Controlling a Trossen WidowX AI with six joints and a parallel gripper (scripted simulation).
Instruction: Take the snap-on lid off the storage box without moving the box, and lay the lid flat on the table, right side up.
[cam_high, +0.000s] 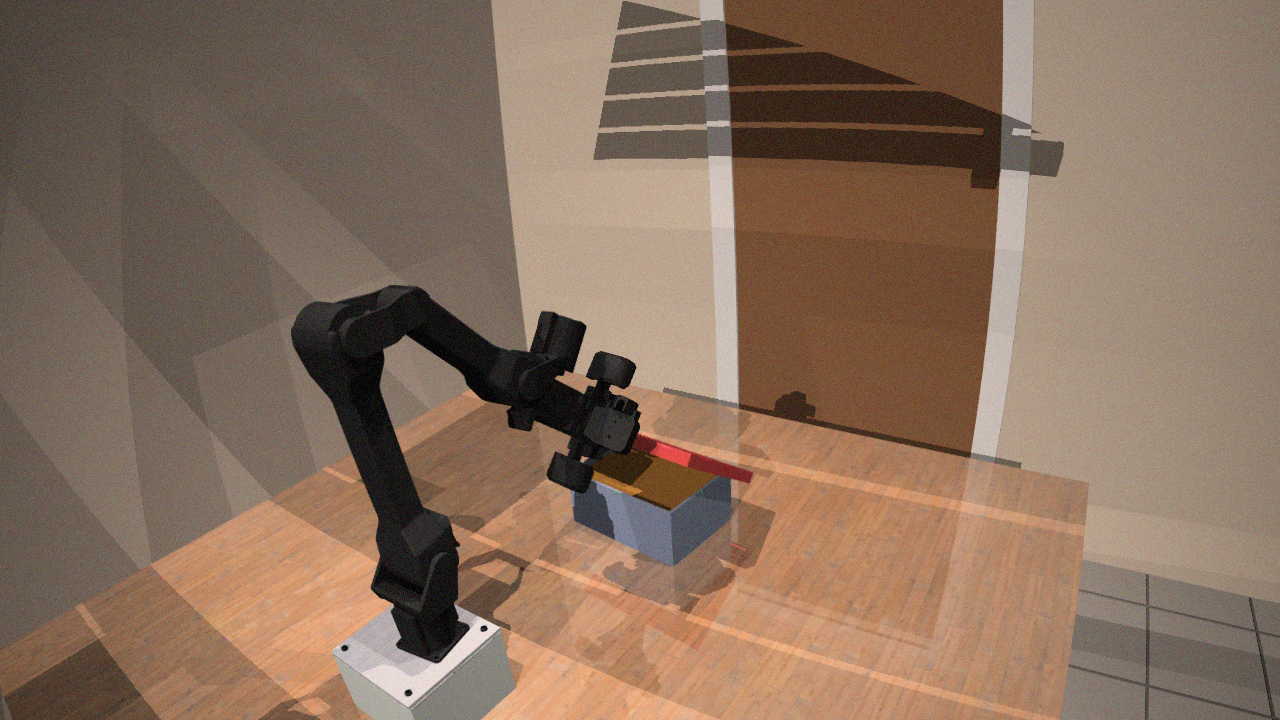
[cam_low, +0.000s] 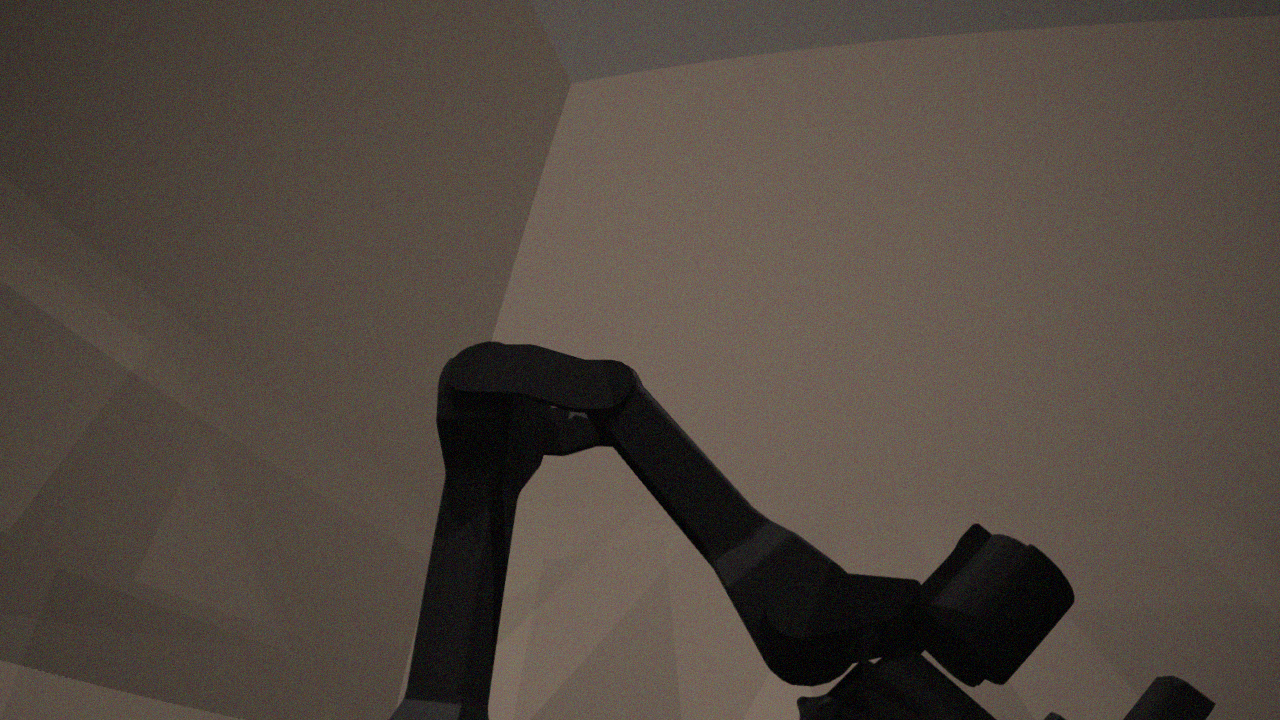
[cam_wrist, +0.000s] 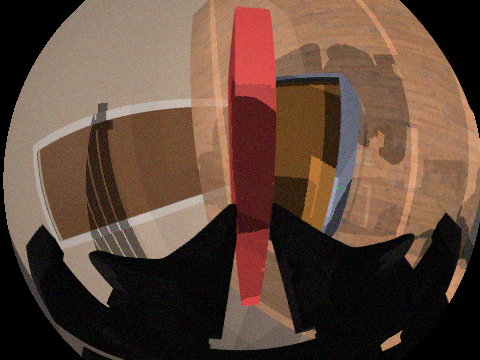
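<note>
Right now the red lid is 7 cm ahead of my gripper tip, 4 cm below it and 2 cm to the right of it. From my gripper tip the other things lie so: grey-blue storage box: 12 cm below, 4 cm ahead, 1 cm to the right.
</note>
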